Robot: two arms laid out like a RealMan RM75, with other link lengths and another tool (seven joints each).
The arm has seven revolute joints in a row. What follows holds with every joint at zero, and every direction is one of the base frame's. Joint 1 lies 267.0 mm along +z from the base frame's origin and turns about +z. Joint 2 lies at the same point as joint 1 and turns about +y. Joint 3 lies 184.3 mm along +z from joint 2 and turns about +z. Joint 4 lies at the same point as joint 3 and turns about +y. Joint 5 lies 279.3 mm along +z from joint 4 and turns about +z. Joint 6 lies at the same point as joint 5 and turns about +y. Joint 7 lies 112.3 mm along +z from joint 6 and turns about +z. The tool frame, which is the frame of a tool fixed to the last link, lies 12.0 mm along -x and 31.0 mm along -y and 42.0 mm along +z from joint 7; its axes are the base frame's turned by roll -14.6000, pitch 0.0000 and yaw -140.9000 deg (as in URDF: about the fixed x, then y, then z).
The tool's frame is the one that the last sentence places.
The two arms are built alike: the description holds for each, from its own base.
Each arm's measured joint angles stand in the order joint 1, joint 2, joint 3, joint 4, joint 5, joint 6, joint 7.
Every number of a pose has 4 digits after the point.
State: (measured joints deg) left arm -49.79 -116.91 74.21 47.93 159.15 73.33 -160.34; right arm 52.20 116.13 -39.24 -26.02 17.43 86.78 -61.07
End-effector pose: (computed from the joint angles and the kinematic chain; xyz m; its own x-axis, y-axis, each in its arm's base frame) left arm -0.1931 0.4447 0.0504 -0.7990 -0.3618 0.4803 -0.0072 0.8044 0.5940; right arm 0.2605 0.3974 0.0134 -0.0087 0.9893 -0.1455 0.8661 0.0802 0.4934
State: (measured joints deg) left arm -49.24 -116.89 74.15 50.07 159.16 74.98 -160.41; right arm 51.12 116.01 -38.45 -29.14 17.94 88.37 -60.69
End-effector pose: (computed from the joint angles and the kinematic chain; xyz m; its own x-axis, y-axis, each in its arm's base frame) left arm -0.1878 0.4437 0.0556 -0.8010 -0.3583 0.4796 -0.0057 0.8057 0.5923; right arm 0.2602 0.4013 0.0275 -0.0011 0.9935 -0.1138 0.8719 0.0567 0.4864
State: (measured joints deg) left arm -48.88 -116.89 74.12 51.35 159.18 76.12 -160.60; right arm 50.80 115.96 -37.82 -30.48 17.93 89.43 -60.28
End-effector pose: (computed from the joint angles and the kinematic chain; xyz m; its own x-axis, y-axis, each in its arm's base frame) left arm -0.1850 0.4424 0.0587 -0.8006 -0.3592 0.4796 -0.0081 0.8069 0.5907; right arm 0.2595 0.4022 0.0340 0.0076 0.9946 -0.1036 0.8752 0.0435 0.4819
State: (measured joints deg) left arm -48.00 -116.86 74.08 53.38 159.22 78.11 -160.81; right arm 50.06 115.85 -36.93 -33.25 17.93 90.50 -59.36
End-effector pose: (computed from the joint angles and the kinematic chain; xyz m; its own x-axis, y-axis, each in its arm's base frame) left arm -0.1832 0.4389 0.0638 -0.7970 -0.3640 0.4820 -0.0158 0.8103 0.5857; right arm 0.2597 0.4060 0.0479 0.0212 0.9974 -0.0685 0.8756 0.0145 0.4829
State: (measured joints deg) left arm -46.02 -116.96 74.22 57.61 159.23 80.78 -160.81; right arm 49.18 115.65 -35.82 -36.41 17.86 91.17 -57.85
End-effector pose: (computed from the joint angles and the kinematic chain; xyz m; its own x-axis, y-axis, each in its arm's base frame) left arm -0.1787 0.4340 0.0730 -0.7981 -0.3623 0.4814 -0.0159 0.8114 0.5843; right arm 0.2615 0.4106 0.0655 0.0442 0.9989 -0.0158 0.8728 -0.0309 0.4870
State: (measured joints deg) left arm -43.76 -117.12 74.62 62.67 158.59 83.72 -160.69; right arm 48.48 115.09 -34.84 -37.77 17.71 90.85 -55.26
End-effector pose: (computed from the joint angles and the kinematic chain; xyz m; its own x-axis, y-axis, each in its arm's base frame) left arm -0.1708 0.4278 0.0820 -0.8061 -0.3524 0.4754 -0.0141 0.8145 0.5799; right arm 0.2678 0.4128 0.0786 0.0938 0.9949 0.0361 0.8657 -0.0994 0.4906
